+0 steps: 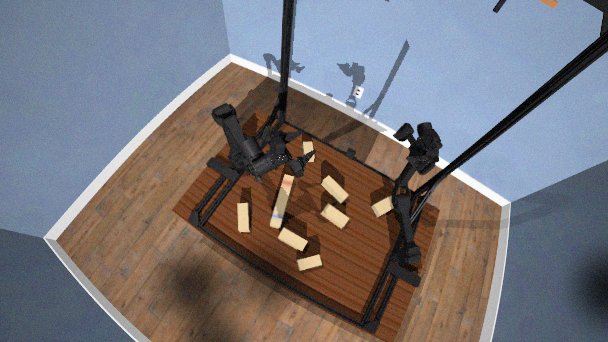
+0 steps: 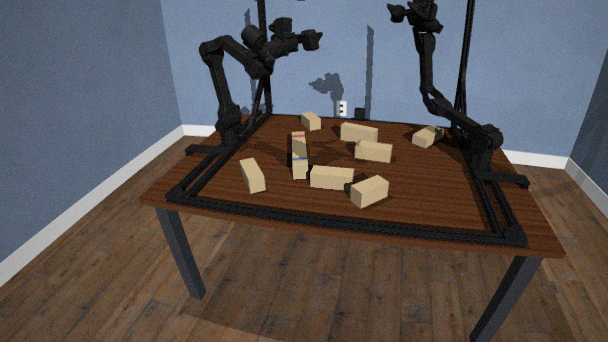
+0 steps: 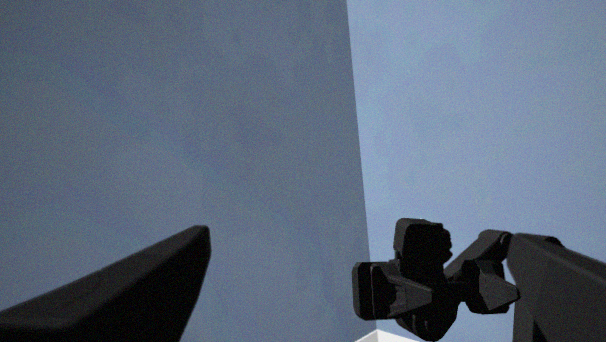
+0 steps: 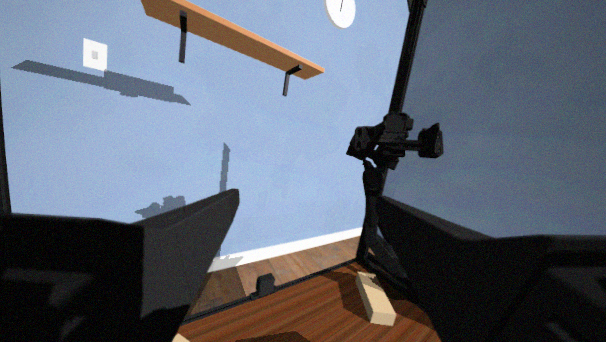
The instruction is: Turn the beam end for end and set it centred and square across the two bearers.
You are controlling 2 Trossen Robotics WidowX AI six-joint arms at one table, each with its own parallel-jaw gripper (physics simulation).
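Pixels of known places: left gripper, fingertip midpoint: [image 1: 400, 145] [image 2: 397, 3] [image 3: 356, 243] [image 4: 411, 124]; right gripper, fingertip midpoint: [image 1: 308, 140] [image 3: 477, 294] [image 4: 308, 198]; left arm's base at its link origin: [image 1: 399, 255] [image 2: 479, 165]; right arm's base at its link origin: [image 1: 239, 164] [image 2: 230, 142].
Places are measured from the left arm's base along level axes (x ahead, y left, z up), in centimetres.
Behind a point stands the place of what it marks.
The long beam [image 1: 282, 201] {x 62.0, y 6.0, z 3.1 cm} [image 2: 299, 155] {x 60.7, y 11.3, z 3.1 cm} lies on the table left of centre, with a red band toward its far end and a blue band toward its near end. Several plain wooden blocks lie around it, and I cannot tell which two are the bearers. Two of them, a farther block [image 1: 334, 189] {x 44.1, y -11.8, z 4.3 cm} [image 2: 358, 132] {x 44.0, y -11.2, z 2.9 cm} and a nearer block [image 1: 335, 216] {x 37.5, y -0.7, z 2.8 cm} [image 2: 373, 151] {x 37.7, y 1.0, z 1.6 cm}, lie close together right of the beam. My right gripper [image 1: 306, 143] {x 59.8, y -6.2, z 39.1 cm} [image 4: 308, 198] {x 59.8, y -6.2, z 39.1 cm} is open and empty, high above the table's far left part. My left gripper [image 3: 356, 243] {x 32.5, y -14.4, z 49.5 cm} is open and empty, raised high at the right.
Other blocks are one left of the beam [image 1: 243, 217] {x 72.7, y 22.0, z 3.1 cm} [image 2: 252, 175] {x 70.9, y 25.8, z 3.1 cm}, one by its near end [image 1: 292, 239] {x 49.0, y 18.6, z 2.7 cm} [image 2: 331, 177] {x 48.7, y 20.9, z 2.1 cm}, one nearest the front [image 1: 309, 262] {x 37.6, y 23.7, z 3.1 cm} [image 2: 369, 191] {x 37.4, y 26.9, z 2.8 cm}, one at the back [image 1: 308, 151] {x 65.2, y -24.2, z 2.8 cm} [image 2: 311, 121] {x 64.2, y -20.3, z 2.2 cm}, and one beside the left arm's base [image 1: 382, 206] [image 2: 427, 136] [image 4: 376, 300]. A black frame edges the table.
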